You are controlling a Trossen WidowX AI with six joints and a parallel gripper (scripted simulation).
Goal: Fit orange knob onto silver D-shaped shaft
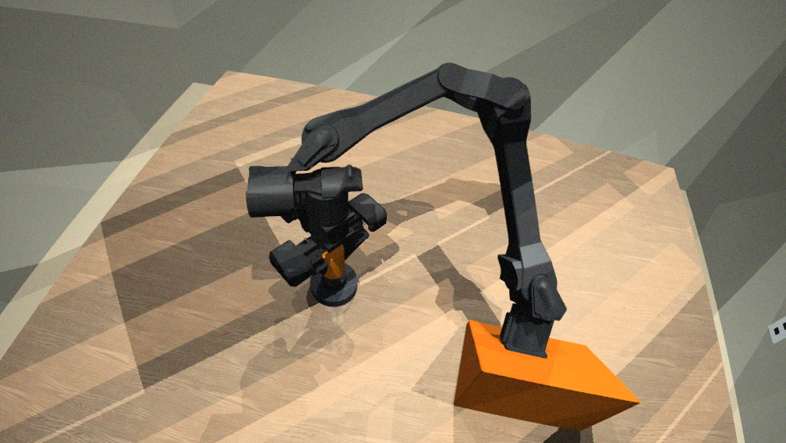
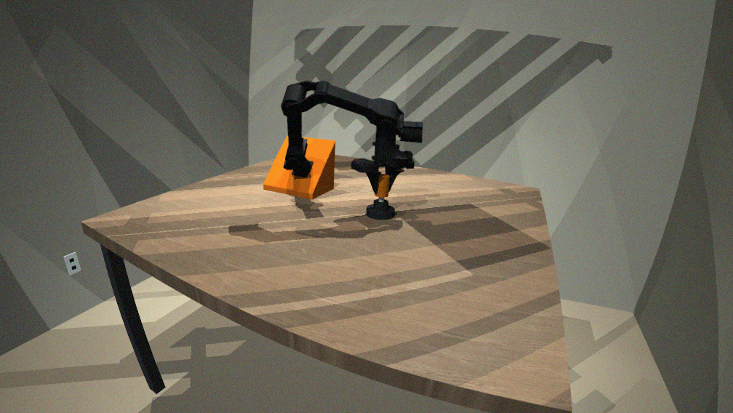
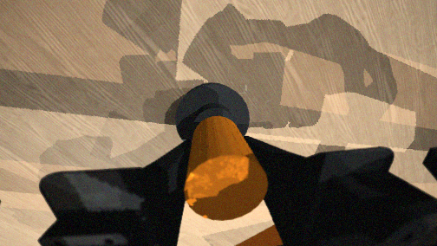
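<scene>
Now: gripper tip 3 cm below the orange knob. The rest, counted from my gripper tip: round pedestal 4 cm below.
</scene>
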